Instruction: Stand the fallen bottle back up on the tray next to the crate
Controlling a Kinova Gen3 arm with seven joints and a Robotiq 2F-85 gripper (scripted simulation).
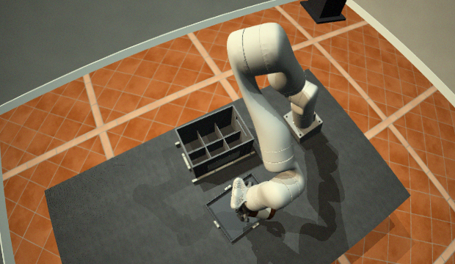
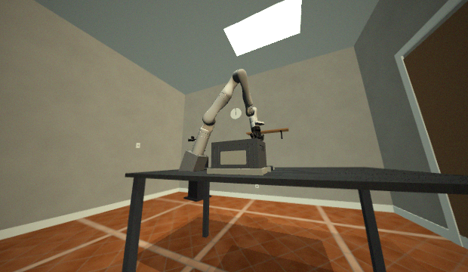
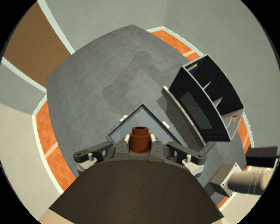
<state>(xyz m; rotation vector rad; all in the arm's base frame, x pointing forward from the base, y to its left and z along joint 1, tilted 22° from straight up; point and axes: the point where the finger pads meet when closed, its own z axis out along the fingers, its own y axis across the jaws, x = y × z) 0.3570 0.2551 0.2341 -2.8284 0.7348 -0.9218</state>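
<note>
Now: the brown bottle 40 mm behind my hand, 20 mm to the left of it and 20 mm below it. The rest, counted from my hand: dark crate 300 mm to the right, 120 mm below; dark tray 30 mm behind, 10 mm to the right, 190 mm below.
</note>
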